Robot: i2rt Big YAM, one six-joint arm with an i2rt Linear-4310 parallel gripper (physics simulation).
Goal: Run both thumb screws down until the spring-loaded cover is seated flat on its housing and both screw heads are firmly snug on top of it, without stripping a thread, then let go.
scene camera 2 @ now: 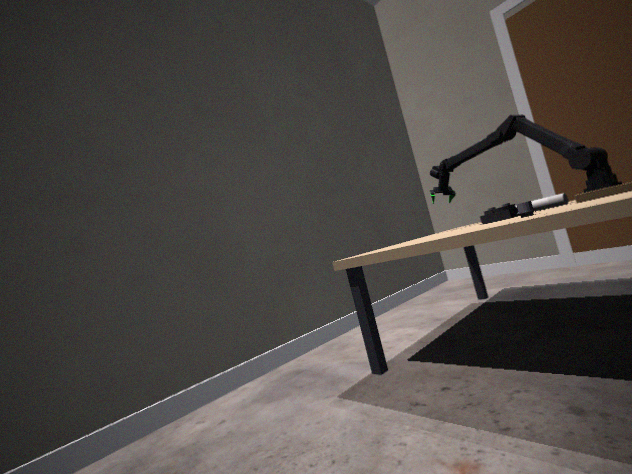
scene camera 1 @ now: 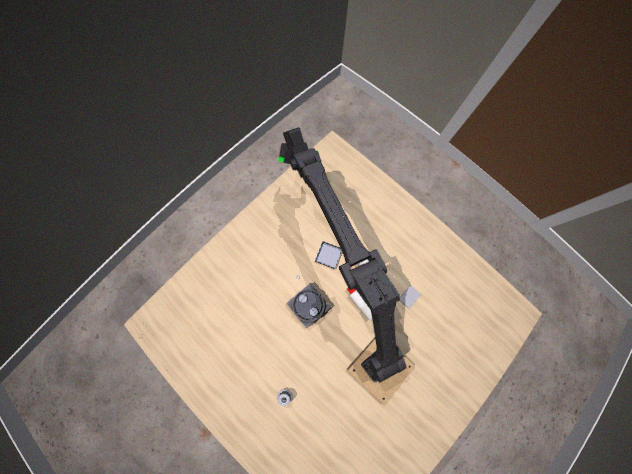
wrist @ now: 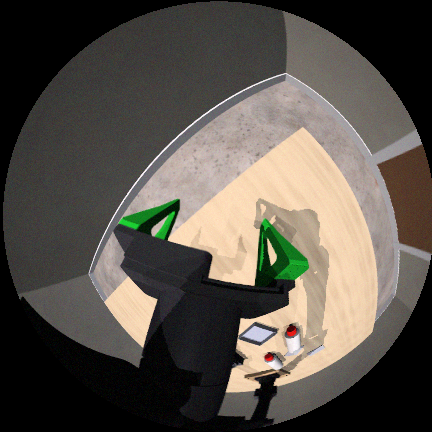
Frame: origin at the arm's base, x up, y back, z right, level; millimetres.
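Where they show: gripper, fingertip midpoint: [scene camera 2: 441, 203] [wrist: 220, 212]; arm's base at its link origin: [scene camera 2: 603, 189] [scene camera 1: 378, 363] [wrist: 267, 376].
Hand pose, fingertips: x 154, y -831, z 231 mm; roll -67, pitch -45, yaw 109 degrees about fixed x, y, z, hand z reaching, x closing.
Each offset is from my fingertips to the top centre of the thing. "*": to the spot under its first point.
The dark square housing @[* dx -140, dy +540, dz -352 mm] [scene camera 1: 308, 322] stands on the table, with the round dark cover @[dx -126, dy +488, dz -313 mm] [scene camera 1: 308, 305] on it. Two light grey screw heads @[dx -115, dy +456, dz -314 mm] [scene camera 1: 303, 298] @[dx -114, dy +520, dz -311 mm] [scene camera 1: 313, 311] show on the cover. From overhead I cannot tell the cover's height or how snug the screws are. In scene camera 2 a low dark block @[dx -124, dy +488, dz -313 mm] [scene camera 2: 499, 212] with two bumps looks like the housing, too small to read. In the wrist view the gripper body hides most of that area. My gripper [scene camera 1: 299, 155] [scene camera 2: 442, 200] [wrist: 220, 212] is open and empty, high above the table's far edge, well away from the housing.
A dark-rimmed tray @[dx -160, dy +374, dz -123 mm] [scene camera 1: 328, 255] [wrist: 258, 333] lies between housing and arm. A white red-capped bottle @[dx -130, dy +604, dz -137 mm] [scene camera 1: 360, 303] lies near the arm; the wrist view shows two such bottles @[dx -130, dy +461, dz -26 mm] [wrist: 293, 342] @[* dx -133, dy +598, dz -125 mm] [wrist: 275, 363]. A grey pad @[dx -177, dy +719, dz +40 mm] [scene camera 1: 410, 296] and a small metal cylinder @[dx -130, dy +712, dz -595 mm] [scene camera 1: 284, 397] are farther out.
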